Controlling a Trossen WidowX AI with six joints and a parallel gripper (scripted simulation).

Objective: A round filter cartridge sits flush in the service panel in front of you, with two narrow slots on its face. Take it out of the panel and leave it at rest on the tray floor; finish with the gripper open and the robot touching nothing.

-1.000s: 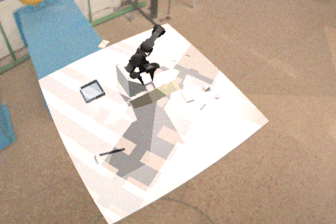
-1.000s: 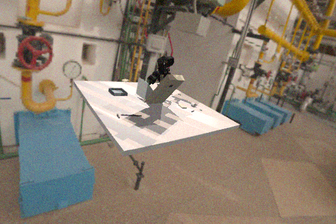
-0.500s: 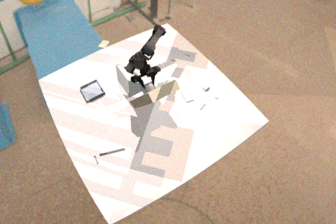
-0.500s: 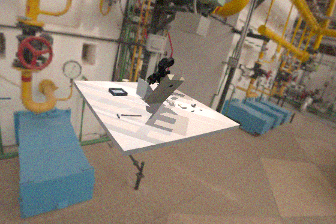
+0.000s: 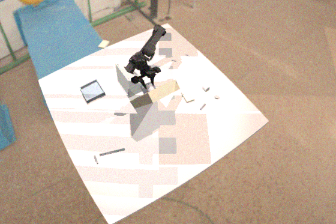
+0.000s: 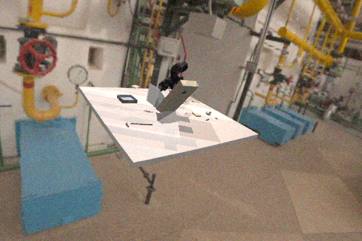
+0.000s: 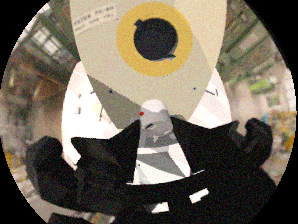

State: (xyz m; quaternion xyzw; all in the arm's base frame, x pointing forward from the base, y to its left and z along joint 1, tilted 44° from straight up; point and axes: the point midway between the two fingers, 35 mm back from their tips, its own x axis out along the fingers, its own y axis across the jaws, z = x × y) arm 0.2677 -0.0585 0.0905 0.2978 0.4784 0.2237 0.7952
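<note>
The dark-framed tray is 320 mm behind my gripper tip, 310 mm to the right of it and 200 mm below it. Round my gripper tip: round filter cartridge right at my gripper tip.
</note>
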